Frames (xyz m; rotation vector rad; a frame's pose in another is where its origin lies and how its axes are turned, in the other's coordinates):
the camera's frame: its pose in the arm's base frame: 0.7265 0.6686 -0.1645 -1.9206 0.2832 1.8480
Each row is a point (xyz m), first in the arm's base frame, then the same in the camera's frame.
Working: the arm's base frame: its pose in the camera's frame: -0.3275 0.8820 0.3415 1.9206 -0.2832 -1.8480

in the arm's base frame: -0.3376 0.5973 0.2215
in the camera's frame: -0.4740 0.4718 0.9160
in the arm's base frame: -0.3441 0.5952 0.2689
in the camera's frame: -0.5215 0.4680 0.9211
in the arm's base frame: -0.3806 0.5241 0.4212
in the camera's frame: -0.6857 0.5190 0.9219
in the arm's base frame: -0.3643 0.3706 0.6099
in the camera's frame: -0.8951 0.6118 0.8383
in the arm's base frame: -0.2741 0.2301 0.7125
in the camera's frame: -1.0120 0.6754 0.6945
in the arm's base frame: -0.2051 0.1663 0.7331
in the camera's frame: -1.0373 0.6964 0.6040
